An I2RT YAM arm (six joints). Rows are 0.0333 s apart.
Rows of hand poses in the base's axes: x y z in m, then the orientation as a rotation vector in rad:
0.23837, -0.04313, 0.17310, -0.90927, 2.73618, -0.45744
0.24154, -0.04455, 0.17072, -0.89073, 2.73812, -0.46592
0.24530, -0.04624, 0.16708, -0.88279, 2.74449, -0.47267
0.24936, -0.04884, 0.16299, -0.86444, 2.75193, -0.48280
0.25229, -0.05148, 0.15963, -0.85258, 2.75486, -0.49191
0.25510, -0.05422, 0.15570, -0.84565, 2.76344, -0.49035
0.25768, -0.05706, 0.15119, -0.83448, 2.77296, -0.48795
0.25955, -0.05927, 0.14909, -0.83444, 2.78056, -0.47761
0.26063, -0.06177, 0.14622, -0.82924, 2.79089, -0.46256
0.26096, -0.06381, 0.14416, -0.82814, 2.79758, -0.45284
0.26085, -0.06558, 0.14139, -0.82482, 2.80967, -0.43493
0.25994, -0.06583, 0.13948, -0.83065, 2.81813, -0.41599
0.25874, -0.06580, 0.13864, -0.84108, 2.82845, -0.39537
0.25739, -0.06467, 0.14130, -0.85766, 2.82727, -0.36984
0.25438, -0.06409, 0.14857, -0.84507, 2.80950, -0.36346
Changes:
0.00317, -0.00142, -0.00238, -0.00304, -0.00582, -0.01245
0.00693, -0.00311, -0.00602, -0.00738, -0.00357, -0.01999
0.01099, -0.00571, -0.01011, -0.01253, -0.00433, -0.03438
0.01392, -0.00835, -0.01347, -0.01732, -0.00659, -0.04330
0.01673, -0.01109, -0.01740, -0.01655, -0.00129, -0.05014
0.01931, -0.01393, -0.02191, -0.01473, 0.00343, -0.05971
0.02118, -0.01614, -0.02401, -0.00897, 0.01093, -0.06126
0.02226, -0.01864, -0.02688, 0.00028, 0.01944, -0.06632
0.02259, -0.02068, -0.02894, 0.00585, 0.02578, -0.06826
0.02248, -0.02245, -0.03171, 0.01630, 0.03689, -0.07252
0.02157, -0.02270, -0.03362, 0.02654, 0.04809, -0.07009
0.02037, -0.02267, -0.03446, 0.03672, 0.06282, -0.06546
0.01902, -0.02154, -0.03180, 0.05120, 0.07004, -0.05302
0.01601, -0.02096, -0.02453, 0.06084, 0.05036, -0.05392

